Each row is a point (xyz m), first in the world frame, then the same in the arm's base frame.
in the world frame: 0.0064 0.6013 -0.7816
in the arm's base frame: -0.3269 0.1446 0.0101
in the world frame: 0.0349 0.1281 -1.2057
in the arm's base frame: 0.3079 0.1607 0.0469
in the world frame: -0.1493 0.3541 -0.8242
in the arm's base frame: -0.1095 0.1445 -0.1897
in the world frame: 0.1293 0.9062 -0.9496
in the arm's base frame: -0.4580 0.3247 0.3045
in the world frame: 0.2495 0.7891 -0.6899
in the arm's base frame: -0.5273 0.0319 0.2335
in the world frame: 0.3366 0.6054 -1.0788
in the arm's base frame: -0.1396 0.1323 0.4128
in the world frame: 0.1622 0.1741 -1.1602
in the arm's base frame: 0.2454 0.0776 0.1448
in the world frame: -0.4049 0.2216 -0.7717
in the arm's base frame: -0.0426 0.2017 -0.4688
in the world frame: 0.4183 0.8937 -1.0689
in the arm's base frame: -0.3696 0.2180 0.5850
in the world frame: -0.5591 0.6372 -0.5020
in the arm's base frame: -0.5377 0.3302 -0.5558
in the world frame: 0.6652 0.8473 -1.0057
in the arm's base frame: -0.3694 0.0059 0.7338
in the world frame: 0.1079 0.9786 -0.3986
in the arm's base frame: -0.8593 0.0284 0.0586
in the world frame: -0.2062 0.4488 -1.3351
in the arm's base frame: 0.1352 0.5452 0.0401
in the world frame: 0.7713 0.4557 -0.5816
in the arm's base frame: -0.3274 -0.5159 0.4684
